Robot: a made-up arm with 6 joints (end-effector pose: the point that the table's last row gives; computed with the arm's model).
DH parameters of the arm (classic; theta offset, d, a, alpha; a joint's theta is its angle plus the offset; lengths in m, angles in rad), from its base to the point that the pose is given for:
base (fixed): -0.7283 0 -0.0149 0
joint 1: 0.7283 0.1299 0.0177 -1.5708
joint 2: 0.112 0 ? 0
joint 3: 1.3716 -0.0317 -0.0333 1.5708
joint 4: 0 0.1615 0.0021 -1.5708
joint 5: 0 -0.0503 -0.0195 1.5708
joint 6: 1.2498 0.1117 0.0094 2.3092
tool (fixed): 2.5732 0.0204 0 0
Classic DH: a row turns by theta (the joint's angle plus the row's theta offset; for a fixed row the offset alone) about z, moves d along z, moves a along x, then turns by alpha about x.
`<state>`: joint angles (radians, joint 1 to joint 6).
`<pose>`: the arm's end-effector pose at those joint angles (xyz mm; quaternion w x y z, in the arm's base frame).
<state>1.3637 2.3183 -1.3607 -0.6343 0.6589 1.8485</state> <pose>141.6 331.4 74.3 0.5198 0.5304 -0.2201 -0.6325</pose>
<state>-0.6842 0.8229 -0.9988 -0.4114 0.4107 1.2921</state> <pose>57.4 -137.8 376.2 0.2365 -0.5953 0.6448 0.4169</pose>
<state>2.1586 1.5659 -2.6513 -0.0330 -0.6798 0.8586</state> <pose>23.7 72.9 574.4 0.5085 -0.5543 -0.6558 0.0642</pose>
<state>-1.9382 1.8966 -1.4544 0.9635 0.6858 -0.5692</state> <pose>-133.3 -272.0 176.7 0.2830 -0.3393 0.6684 0.5984</pose>
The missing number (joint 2, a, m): -0.1933
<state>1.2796 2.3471 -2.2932 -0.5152 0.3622 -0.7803</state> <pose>205.2 384.6 294.4 0.6431 0.6029 -0.1375 0.4516</pose>
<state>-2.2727 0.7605 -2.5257 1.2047 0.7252 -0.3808</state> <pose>83.7 105.5 515.7 0.3537 0.2433 -0.8955 0.1174</pose>
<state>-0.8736 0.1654 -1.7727 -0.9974 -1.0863 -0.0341</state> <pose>-199.8 258.3 371.9 0.2904 -0.1424 -0.5598 0.7629</pose>
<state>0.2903 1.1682 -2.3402 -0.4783 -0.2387 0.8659</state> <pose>-29.9 -45.2 580.7 0.1895 -0.8944 0.2693 -0.3028</pose>
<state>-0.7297 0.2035 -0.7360 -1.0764 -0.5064 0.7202</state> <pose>-27.7 22.7 404.2 0.3350 0.5437 -0.7487 0.1781</pose>
